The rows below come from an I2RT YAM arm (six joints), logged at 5 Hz.
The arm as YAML. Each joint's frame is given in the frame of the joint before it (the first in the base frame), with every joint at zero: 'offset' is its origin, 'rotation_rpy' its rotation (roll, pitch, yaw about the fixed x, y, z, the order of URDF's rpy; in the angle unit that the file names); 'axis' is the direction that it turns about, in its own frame. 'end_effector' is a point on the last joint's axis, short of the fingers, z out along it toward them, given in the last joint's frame.
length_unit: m
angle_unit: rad
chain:
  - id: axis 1
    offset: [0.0, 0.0, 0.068]
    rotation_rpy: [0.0, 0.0, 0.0]
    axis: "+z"
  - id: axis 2
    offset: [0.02, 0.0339, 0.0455]
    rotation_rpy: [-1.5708, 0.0, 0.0]
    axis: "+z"
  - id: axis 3
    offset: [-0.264, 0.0, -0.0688]
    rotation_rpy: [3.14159, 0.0, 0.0]
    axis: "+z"
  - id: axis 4
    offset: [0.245, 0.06, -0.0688]
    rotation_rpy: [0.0, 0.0, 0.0]
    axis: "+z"
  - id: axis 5
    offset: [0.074, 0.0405, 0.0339]
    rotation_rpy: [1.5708, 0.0, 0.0]
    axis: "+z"
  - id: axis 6
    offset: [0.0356, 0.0, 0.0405]
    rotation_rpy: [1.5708, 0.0, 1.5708]
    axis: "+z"
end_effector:
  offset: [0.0, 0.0, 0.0]
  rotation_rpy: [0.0, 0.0, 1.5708]
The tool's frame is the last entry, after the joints.
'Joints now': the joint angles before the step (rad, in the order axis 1, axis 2, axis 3, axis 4, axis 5, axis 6). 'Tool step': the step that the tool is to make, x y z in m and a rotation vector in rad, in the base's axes. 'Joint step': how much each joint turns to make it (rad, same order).
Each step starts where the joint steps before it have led.
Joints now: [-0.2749, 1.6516, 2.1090, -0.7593, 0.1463, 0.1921]
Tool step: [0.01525, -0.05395, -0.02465, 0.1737, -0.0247, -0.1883]
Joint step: [-0.1289, 0.0893, 0.0122, 0.0155, 0.0004, 0.1838]
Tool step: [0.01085, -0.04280, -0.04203, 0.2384, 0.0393, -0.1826]
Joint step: [-0.0877, 0.0935, -0.0003, -0.0778, 0.0000, 0.2217]
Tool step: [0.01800, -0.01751, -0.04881, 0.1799, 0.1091, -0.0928]
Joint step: [-0.0164, 0.1018, 0.0000, -0.0995, -0.0012, 0.1316]
